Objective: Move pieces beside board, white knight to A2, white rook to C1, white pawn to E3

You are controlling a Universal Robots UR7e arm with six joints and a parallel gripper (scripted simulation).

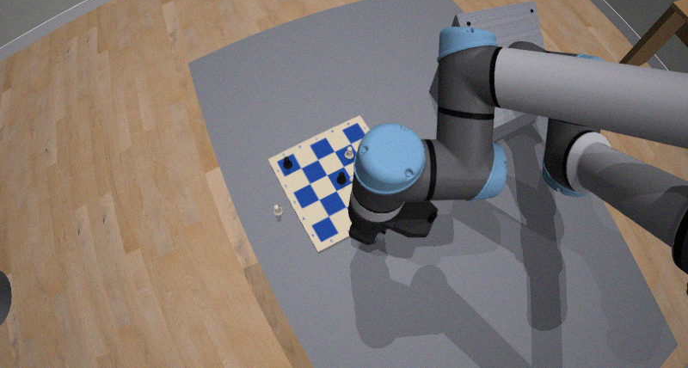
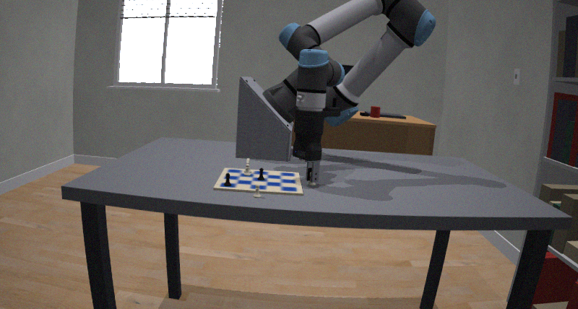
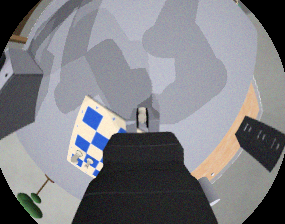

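The chessboard is 10 mm ahead of my hand, 140 mm to the right of it and 20 mm below it. From my hand the other things lie so: white rook: 10 mm below; white knight: 60 mm behind, 180 mm to the right, 10 mm below.
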